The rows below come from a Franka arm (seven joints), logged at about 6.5 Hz.
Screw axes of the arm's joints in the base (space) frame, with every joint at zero. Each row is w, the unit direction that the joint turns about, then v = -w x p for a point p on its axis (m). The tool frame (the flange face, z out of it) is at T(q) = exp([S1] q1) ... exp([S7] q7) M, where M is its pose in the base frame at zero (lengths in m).
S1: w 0 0 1 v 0.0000 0.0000 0.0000
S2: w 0 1 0 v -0.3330 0.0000 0.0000
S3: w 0 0 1 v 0.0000 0.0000 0.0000
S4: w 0 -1 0 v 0.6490 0.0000 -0.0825
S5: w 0 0 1 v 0.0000 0.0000 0.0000
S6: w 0 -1 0 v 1.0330 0.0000 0.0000
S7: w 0 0 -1 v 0.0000 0.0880 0.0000
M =
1 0 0 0.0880
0 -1 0 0.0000
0 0 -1 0.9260
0 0 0 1
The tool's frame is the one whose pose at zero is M.
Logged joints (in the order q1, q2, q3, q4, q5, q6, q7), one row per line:
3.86, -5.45, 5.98, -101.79, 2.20, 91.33, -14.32
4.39, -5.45, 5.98, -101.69, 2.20, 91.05, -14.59
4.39, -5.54, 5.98, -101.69, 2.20, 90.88, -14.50
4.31, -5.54, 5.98, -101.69, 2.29, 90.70, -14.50
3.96, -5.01, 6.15, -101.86, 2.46, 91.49, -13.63
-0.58, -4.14, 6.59, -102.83, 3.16, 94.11, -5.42
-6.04, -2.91, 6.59, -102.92, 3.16, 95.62, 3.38
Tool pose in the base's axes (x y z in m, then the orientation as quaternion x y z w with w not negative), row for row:
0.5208, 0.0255, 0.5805, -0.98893, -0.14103, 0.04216, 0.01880
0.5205, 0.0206, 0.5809, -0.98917, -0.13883, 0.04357, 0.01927
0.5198, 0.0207, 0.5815, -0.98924, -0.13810, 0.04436, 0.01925
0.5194, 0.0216, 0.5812, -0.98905, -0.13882, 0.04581, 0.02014
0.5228, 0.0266, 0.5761, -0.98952, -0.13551, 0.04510, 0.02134
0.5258, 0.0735, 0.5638, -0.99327, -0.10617, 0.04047, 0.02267
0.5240, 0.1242, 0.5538, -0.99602, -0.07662, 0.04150, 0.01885
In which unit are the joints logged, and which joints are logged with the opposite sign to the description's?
The joints are logged in degrees. Opposite sign: q1.
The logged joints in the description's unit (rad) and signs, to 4 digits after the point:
-0.0674, -0.0951, 0.1044, -1.7766, 0.0384, 1.5940, -0.2499
-0.0766, -0.0951, 0.1044, -1.7748, 0.0384, 1.5891, -0.2546
-0.0766, -0.0967, 0.1044, -1.7748, 0.0384, 1.5862, -0.2531
-0.0752, -0.0967, 0.1044, -1.7748, 0.0400, 1.5830, -0.2531
-0.0691, -0.0874, 0.1073, -1.7778, 0.0429, 1.5968, -0.2379
0.0101, -0.0723, 0.1150, -1.7947, 0.0552, 1.6425, -0.0946
0.1054, -0.0508, 0.1150, -1.7963, 0.0552, 1.6689, 0.0590

